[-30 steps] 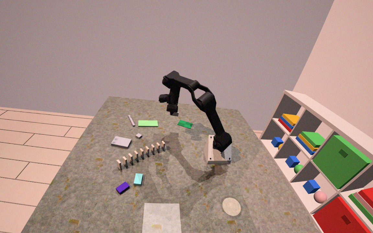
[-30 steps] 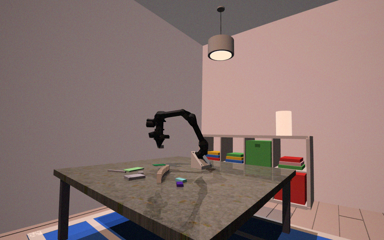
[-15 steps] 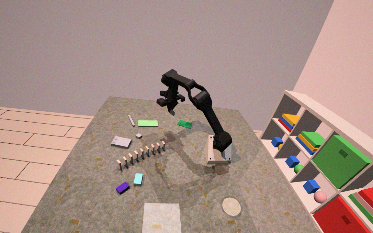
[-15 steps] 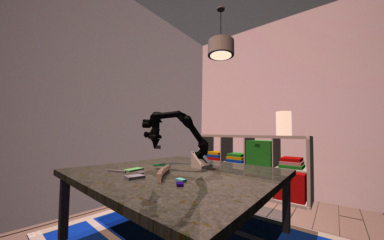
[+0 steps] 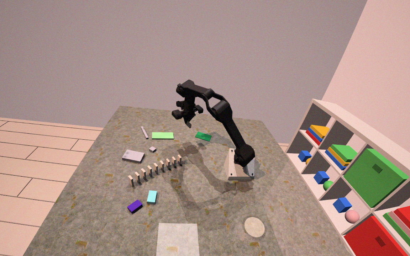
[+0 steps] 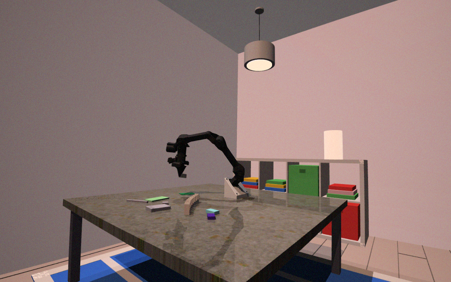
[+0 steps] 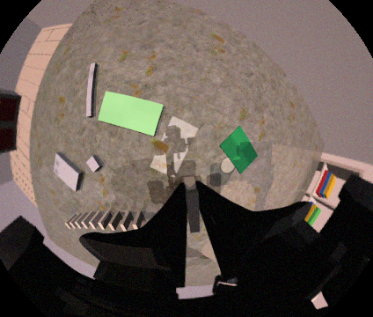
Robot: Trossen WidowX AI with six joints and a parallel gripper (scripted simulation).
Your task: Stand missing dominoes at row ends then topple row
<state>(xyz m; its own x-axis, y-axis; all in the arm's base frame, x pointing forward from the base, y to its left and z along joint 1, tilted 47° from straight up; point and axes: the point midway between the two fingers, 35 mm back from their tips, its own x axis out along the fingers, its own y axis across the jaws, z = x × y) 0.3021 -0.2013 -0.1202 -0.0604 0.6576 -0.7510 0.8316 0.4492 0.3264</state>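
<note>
The light green plate is 140 mm below my gripper tip, 140 mm ahead of it and 30 mm to the right of it. Also, from my gripper tip: dark green plate 140 mm below, 140 mm behind, 80 mm to the right; then small grey cube 190 mm ahead, 140 mm below, 110 mm to the left; then thin grey bar 270 mm ahead, 140 mm below, 50 mm to the right.
</note>
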